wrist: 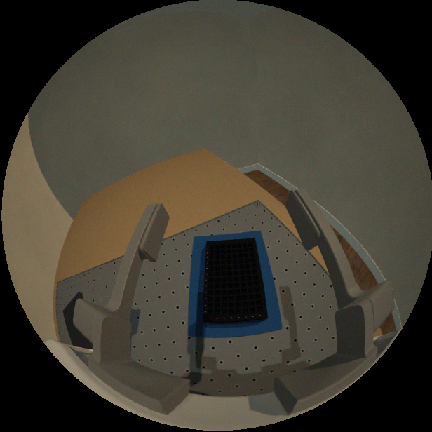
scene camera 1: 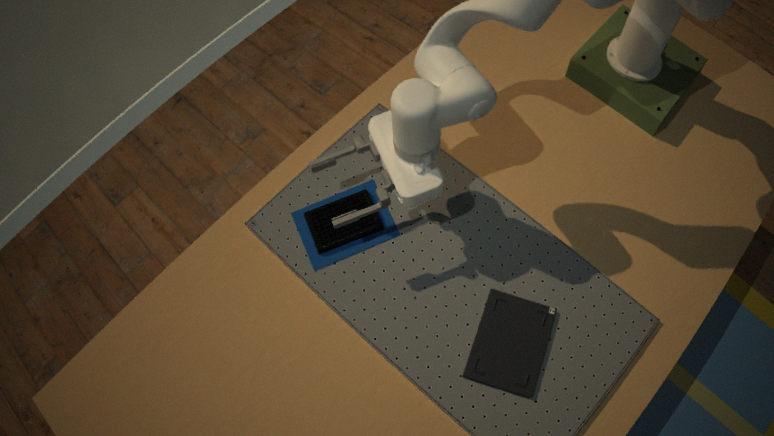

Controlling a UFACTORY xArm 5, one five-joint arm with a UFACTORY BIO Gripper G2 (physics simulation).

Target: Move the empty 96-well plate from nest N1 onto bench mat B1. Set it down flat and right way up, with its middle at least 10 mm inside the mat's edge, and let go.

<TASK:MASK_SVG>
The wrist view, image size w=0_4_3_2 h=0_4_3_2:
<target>gripper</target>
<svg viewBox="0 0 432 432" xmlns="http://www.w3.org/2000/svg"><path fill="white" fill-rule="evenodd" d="M402 328L373 337L373 332L382 325L394 307L391 282L386 279L368 290L360 290L344 250L323 213L305 189L291 189L285 208L304 249L311 250L313 246L318 245L337 300L337 351L328 358L301 370L274 377L274 391L248 396L208 396L189 393L189 379L159 372L131 360L130 311L142 261L156 261L168 224L169 215L162 203L148 204L142 213L123 255L109 302L100 306L85 299L76 299L73 324L93 344L93 349L72 346L54 339L47 339L44 344L76 379L124 410L171 426L225 431L273 424L325 403L365 374L389 348Z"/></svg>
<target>black 96-well plate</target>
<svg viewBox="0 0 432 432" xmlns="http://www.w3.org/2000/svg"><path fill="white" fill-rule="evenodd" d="M255 238L206 241L203 322L238 322L267 318L264 285Z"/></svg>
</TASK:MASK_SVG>
